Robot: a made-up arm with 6 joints.
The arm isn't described. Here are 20 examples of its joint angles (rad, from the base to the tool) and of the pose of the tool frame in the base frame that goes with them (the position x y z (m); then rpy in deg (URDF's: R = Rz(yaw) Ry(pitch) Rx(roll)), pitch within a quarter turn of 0, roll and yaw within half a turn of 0).
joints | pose
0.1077 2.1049 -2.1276 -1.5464 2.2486 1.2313 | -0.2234 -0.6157 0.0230 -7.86 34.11 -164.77
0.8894 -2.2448 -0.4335 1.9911 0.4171 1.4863 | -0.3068 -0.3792 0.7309 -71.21 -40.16 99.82
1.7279 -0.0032 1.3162 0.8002 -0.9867 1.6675 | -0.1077 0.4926 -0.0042 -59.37 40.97 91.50
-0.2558 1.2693 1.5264 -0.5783 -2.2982 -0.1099 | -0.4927 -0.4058 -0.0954 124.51 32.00 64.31
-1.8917 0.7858 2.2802 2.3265 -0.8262 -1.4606 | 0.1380 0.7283 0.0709 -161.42 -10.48 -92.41
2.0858 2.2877 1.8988 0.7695 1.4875 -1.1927 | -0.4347 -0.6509 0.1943 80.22 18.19 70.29
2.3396 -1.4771 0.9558 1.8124 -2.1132 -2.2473 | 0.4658 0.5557 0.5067 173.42 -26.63 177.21
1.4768 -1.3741 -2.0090 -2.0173 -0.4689 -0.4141 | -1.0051 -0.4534 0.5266 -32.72 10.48 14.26
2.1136 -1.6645 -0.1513 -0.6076 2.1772 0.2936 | -0.7816 0.3145 0.4978 22.54 -29.52 -112.72
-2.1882 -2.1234 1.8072 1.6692 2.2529 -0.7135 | 0.5532 -0.1531 0.5936 -135.43 -7.46 163.73
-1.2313 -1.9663 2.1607 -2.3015 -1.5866 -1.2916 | 0.4766 0.0170 -0.3227 -8.11 -58.43 -174.51
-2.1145 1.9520 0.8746 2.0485 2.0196 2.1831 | -0.0797 0.6038 -0.0660 -152.70 -67.78 -173.11
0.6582 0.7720 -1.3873 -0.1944 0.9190 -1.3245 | -0.3027 -0.8969 0.5567 -71.03 41.11 116.66
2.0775 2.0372 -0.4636 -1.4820 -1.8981 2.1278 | -0.6442 0.4183 -0.3592 -5.36 25.69 30.67
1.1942 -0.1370 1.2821 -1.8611 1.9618 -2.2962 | -0.0584 -0.0993 0.8529 77.66 26.18 143.21
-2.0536 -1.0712 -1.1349 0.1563 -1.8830 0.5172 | 0.6957 0.5364 0.3081 125.71 37.99 -32.35
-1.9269 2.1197 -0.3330 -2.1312 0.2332 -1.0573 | 0.3688 0.0233 -0.6980 -110.02 -64.69 83.94
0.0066 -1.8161 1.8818 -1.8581 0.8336 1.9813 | 0.2525 -0.3285 0.1993 -143.50 16.97 15.56
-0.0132 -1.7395 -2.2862 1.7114 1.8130 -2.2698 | -0.7038 -0.5877 0.3455 119.03 -19.77 -12.69
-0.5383 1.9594 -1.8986 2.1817 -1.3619 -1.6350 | 1.0815 -0.3744 0.1387 95.79 -14.74 -160.38
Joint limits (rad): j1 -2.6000..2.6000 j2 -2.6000..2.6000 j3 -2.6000..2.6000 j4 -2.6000..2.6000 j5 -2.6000..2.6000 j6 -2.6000..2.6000
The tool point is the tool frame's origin. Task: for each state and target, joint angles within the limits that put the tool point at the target. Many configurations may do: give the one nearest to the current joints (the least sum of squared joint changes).
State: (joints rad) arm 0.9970 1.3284 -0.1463 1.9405 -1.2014 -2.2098
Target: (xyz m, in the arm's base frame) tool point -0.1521 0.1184 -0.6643
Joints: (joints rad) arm 1.5355 0.9248 -0.5218 2.5287 -1.2329 -1.9251
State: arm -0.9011 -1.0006 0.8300 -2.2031 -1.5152 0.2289
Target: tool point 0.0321 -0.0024 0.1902
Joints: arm -0.8499 -1.0315 1.2278 -2.4892 -1.8636 0.3382
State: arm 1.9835 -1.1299 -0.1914 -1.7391 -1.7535 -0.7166
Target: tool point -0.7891 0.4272 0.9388
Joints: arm 2.4306 -1.0357 -0.4216 -0.8928 -1.4607 -1.0655
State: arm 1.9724 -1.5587 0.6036 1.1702 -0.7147 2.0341
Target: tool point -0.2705 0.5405 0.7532
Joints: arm 2.1100 -1.6362 0.4579 0.7786 -0.8686 2.2755
